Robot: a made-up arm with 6 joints. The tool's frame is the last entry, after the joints.
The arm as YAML. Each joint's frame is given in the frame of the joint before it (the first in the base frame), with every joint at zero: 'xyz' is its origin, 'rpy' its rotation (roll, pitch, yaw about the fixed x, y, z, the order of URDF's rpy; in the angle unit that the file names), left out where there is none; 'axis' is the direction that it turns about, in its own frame. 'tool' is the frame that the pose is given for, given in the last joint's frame.
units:
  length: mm
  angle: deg
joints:
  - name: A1
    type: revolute
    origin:
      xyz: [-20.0, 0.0, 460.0]
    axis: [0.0, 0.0, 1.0]
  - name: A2
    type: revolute
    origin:
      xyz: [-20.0, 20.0, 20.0]
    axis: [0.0, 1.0, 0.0]
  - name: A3
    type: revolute
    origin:
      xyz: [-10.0, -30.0, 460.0]
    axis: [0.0, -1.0, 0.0]
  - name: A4
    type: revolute
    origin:
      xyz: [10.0, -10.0, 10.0]
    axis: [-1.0, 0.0, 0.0]
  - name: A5
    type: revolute
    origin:
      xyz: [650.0, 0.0, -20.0]
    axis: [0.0, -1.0, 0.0]
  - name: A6
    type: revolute
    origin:
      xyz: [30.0, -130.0, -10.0]
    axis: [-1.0, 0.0, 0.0]
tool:
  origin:
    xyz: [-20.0, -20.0, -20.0]
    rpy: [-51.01, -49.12, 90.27]
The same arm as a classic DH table. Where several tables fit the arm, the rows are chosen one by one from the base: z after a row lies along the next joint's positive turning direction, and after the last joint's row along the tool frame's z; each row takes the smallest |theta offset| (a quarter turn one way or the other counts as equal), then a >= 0, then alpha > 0; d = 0 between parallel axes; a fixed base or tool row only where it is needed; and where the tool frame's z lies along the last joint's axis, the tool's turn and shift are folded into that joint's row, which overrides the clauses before.
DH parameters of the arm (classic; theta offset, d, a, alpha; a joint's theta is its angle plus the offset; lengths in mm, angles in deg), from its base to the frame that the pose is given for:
base (fixed): 0.00 0.0 -20.0 0.00
A1: 0.00 480.0 -20.0 -90.00
A2: 88.75 0.0 -460.1 180.00
A3: -1.25 20.0 -10.0 90.00
A4: 0.00 -660.0 20.0 -90.00
A5: 0.00 130.0 10.0 90.00
A6: 40.66 -12.6 28.2 -39.19
tool (fixed): -179.72 3.4 0.0 0.00

